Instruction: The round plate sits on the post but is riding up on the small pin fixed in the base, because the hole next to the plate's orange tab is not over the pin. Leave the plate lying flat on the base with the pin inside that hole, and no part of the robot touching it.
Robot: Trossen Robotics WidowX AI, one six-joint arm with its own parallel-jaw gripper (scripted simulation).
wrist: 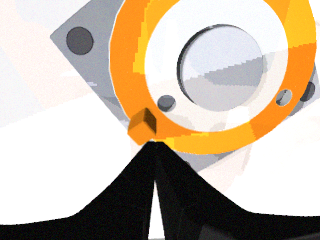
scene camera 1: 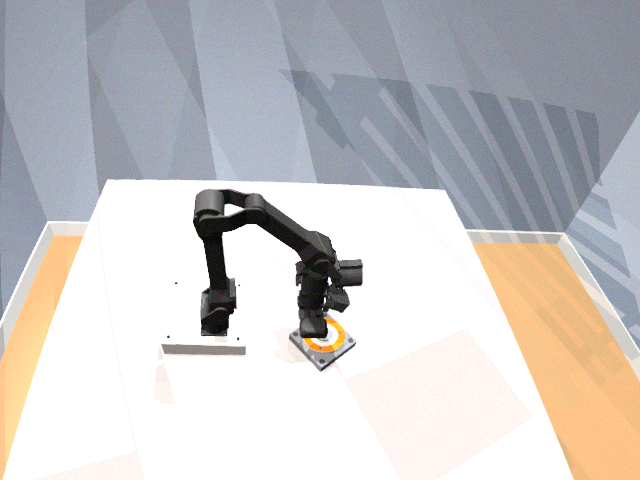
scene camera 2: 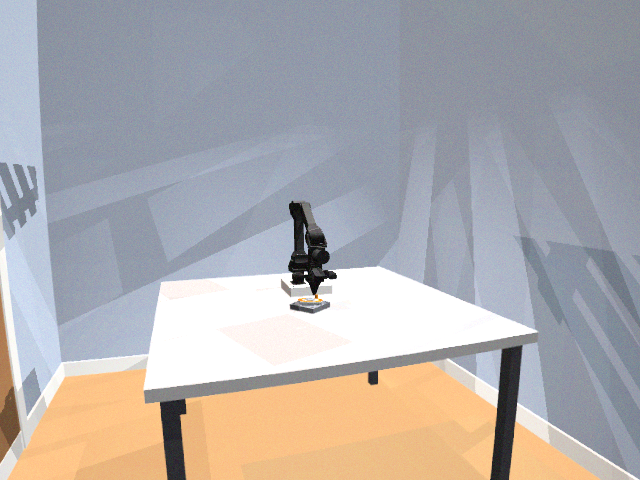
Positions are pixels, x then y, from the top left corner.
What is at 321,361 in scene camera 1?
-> A square grey base.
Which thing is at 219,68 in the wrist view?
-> A square grey base.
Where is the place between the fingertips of my gripper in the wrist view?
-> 154,148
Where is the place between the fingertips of my gripper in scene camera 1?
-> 306,323
